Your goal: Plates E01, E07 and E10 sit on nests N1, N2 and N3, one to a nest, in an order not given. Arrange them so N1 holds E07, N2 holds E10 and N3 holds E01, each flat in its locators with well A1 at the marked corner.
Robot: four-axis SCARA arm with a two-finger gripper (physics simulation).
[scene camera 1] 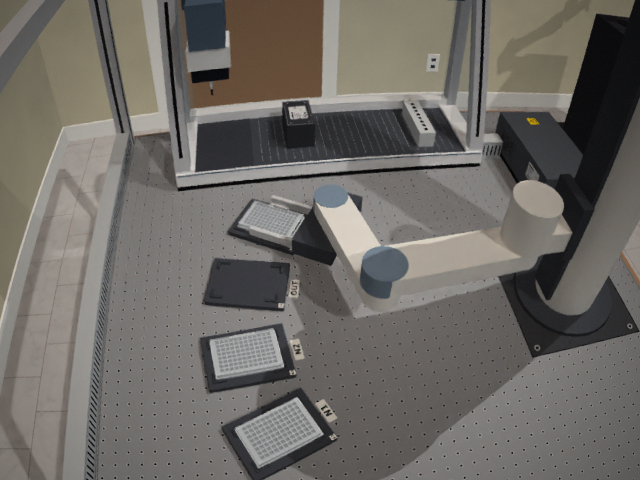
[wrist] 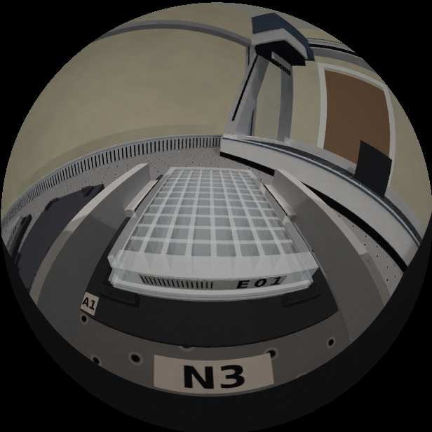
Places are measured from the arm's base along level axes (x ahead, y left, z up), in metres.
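Where they show: gripper, between the fingertips: (scene camera 1: 261, 214); arm's base, origin of its link: (scene camera 1: 562, 294).
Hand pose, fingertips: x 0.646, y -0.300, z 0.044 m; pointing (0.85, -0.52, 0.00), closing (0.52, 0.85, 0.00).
Note:
Things, the pixels of their top centre, and the offset from my fingertips. "spot": a spot on its surface instead.
- Plate E01, centre of its top: (scene camera 1: 270, 218) 0.020 m back, 0.012 m left, 0.004 m down
- nest N2, centre of its top: (scene camera 1: 246, 354) 0.059 m ahead, 0.356 m left, 0.013 m down
- nest N1, centre of its top: (scene camera 1: 278, 432) 0.018 m ahead, 0.523 m left, 0.015 m down
- OUT nest, centre of its top: (scene camera 1: 247, 280) 0.044 m ahead, 0.176 m left, 0.013 m down
- black block, a spot on its surface: (scene camera 1: 298, 129) spot: 0.110 m back, 0.215 m right, 0.076 m up
- white strip rack, a spot on its surface: (scene camera 1: 418, 124) spot: 0.427 m back, 0.225 m right, 0.063 m up
- hanging head, a spot on its surface: (scene camera 1: 206, 36) spot: 0.091 m ahead, 0.165 m right, 0.379 m up
Plate E01 (scene camera 1: 271, 220) (wrist: 212, 240) is between the fingers of my gripper (scene camera 1: 274, 219) (wrist: 211, 174), which is shut on its long sides. It lies level and very low over nest N3 (wrist: 210, 320), lined up with it; whether it touches the nest floor is hard to tell. The N3 A1 tag (wrist: 89, 303) is at the near left corner in the wrist view. One plate (scene camera 1: 246, 353) sits on nest N2 (scene camera 1: 258, 379) and another plate (scene camera 1: 279, 431) sits on nest N1 (scene camera 1: 310, 446); their codes cannot be read.
The OUT nest (scene camera 1: 248, 284) (wrist: 65, 220) is empty, between N3 and N2. Behind N3 stands a gantry with a dark deck (scene camera 1: 227, 144), a black block (scene camera 1: 298, 129) (wrist: 372, 167), a white strip rack (scene camera 1: 418, 124) and a hanging head (scene camera 1: 206, 36) (wrist: 282, 40).

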